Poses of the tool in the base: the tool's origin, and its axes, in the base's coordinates. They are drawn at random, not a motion.
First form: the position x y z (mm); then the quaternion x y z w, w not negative.
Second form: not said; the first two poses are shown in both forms.
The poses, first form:
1: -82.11 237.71 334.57 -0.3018 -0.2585 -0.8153 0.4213
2: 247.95 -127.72 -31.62 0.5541 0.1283 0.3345 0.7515
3: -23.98 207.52 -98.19 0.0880 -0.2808 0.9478 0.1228
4: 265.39 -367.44 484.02 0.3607 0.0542 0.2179 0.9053
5: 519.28 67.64 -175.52 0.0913 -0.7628 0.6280 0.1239
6: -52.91 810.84 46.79 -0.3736 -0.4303 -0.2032 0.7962
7: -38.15 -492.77 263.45 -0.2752 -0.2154 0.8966 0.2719
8: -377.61 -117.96 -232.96 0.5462 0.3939 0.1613 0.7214
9: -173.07 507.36 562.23 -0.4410 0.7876 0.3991 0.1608
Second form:
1: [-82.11 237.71 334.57], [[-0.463 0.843 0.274], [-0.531 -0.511 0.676], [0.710 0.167 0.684]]
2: [247.95 -127.72 -31.62], [[0.743 -0.361 0.563], [0.645 0.162 -0.747], [0.178 0.919 0.353]]
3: [-23.98 207.52 -98.19], [[-0.954 -0.282 0.098], [0.183 -0.812 -0.554], [0.236 -0.511 0.827]]
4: [265.39 -367.44 484.02], [[0.899 -0.355 0.255], [0.434 0.645 -0.629], [0.059 0.677 0.734]]
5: [519.28 67.64 -175.52], [[-0.953 -0.295 -0.074], [0.016 0.195 -0.981], [0.304 -0.936 -0.180]]
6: [-52.91 810.84 46.79], [[0.547 0.645 -0.533], [-0.002 0.638 0.770], [0.837 -0.420 0.351]]
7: [-38.15 -492.77 263.45], [[-0.701 -0.369 -0.611], [0.606 -0.759 -0.237], [-0.376 -0.536 0.756]]
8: [-377.61 -117.96 -232.96], [[0.638 0.198 0.745], [0.663 0.351 -0.661], [-0.392 0.915 0.093]]
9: [-173.07 507.36 562.23], [[-0.559 -0.823 -0.099], [-0.566 0.292 0.771], [-0.605 0.487 -0.630]]
